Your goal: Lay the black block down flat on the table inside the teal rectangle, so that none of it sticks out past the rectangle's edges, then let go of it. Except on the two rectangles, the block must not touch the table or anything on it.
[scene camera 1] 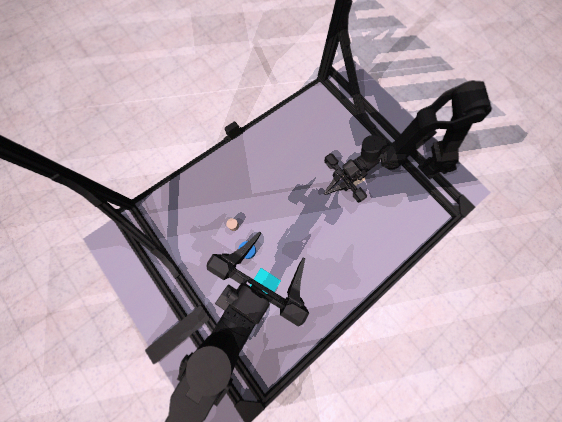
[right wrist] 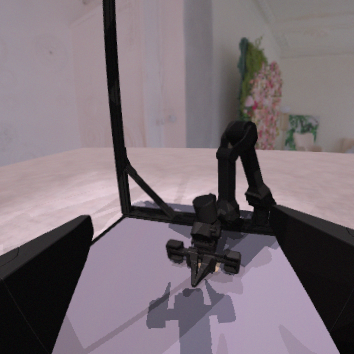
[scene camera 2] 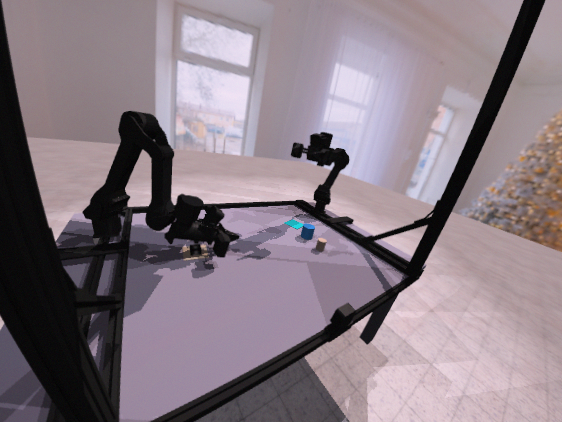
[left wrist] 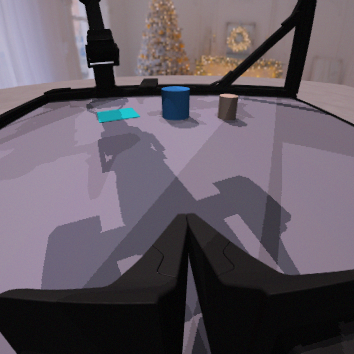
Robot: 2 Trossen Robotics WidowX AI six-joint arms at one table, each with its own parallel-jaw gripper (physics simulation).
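Pixels of known places: left gripper, fingertip midpoint: (scene camera 1: 324,194) (right wrist: 192,285) (scene camera 2: 238,237) (left wrist: 185,221); right gripper, fingertip midpoint: (scene camera 1: 282,244) (right wrist: 182,218) (scene camera 2: 302,151); left arm's base at its link origin: (scene camera 1: 429,168) (right wrist: 259,221) (scene camera 2: 107,232); right arm's base at its link origin: (scene camera 2: 318,211) (left wrist: 105,87).
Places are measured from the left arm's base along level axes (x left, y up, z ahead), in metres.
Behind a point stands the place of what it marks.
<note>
The black block (scene camera 2: 195,249) {y 0.000, x -0.159, z 0.242 m} sits on a cream rectangle (scene camera 2: 187,254) {y -0.018, x -0.154, z 0.219 m} (scene camera 1: 361,180) {y -0.018, x -0.114, z 0.226 m} below my left arm's wrist; it is small and partly hidden in scene camera 2, and I cannot make it out in the other views. My left gripper (scene camera 1: 326,193) {y 0.021, x -0.150, z 0.385 m} (scene camera 2: 237,236) {y 0.021, x -0.150, z 0.385 m} (left wrist: 185,221) {y 0.021, x -0.150, z 0.385 m} (right wrist: 192,285) {y 0.021, x -0.150, z 0.385 m} is shut with nothing between its fingers, its tips past the rectangle towards the table's middle. The teal rectangle (scene camera 1: 267,279) {y -0.018, x -0.041, z 0.701 m} (scene camera 2: 294,224) {y -0.018, x -0.038, z 0.714 m} (left wrist: 118,115) {y -0.018, x -0.040, z 0.705 m} lies bare on the table. My right gripper (scene camera 1: 281,246) {y 0.327, x -0.084, z 0.630 m} (right wrist: 182,218) {y 0.327, x -0.084, z 0.630 m} is open and empty, raised near the teal rectangle.
A blue cylinder (scene camera 1: 248,254) {y 0.033, x -0.137, z 0.702 m} (scene camera 2: 307,232) {y 0.014, x -0.170, z 0.680 m} (left wrist: 175,103) {y 0.010, x -0.152, z 0.673 m} stands beside the teal rectangle, partly behind a right finger in scene camera 1. A smaller tan cylinder (scene camera 1: 231,224) {y 0.022, x -0.247, z 0.692 m} (scene camera 2: 321,245) {y 0.007, x -0.262, z 0.678 m} (left wrist: 228,107) {y 0.004, x -0.247, z 0.673 m} stands past it. A black frame with upright posts borders the table.
</note>
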